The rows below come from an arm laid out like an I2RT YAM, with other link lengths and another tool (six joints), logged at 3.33 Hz.
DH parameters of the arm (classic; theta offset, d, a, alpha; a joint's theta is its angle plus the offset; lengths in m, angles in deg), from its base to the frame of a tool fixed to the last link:
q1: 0 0.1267 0.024 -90
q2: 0 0 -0.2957 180
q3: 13.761 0 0.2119 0
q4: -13.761 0.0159 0.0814 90
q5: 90 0.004 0 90
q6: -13 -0.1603 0.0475 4
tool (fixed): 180 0.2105 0 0
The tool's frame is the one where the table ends.
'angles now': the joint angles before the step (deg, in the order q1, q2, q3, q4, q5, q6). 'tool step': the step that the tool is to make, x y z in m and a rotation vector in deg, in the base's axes. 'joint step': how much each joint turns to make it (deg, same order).
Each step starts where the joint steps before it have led.
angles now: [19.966 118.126 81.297 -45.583 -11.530 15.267]
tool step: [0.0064 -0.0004 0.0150 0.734 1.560 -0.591]
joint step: [-0.549 0.586 5.715 -6.309 -1.202 0.195]
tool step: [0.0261 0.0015 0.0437 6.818 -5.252 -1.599]
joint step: [-1.656 0.002 11.731 -4.362 -4.720 0.813]
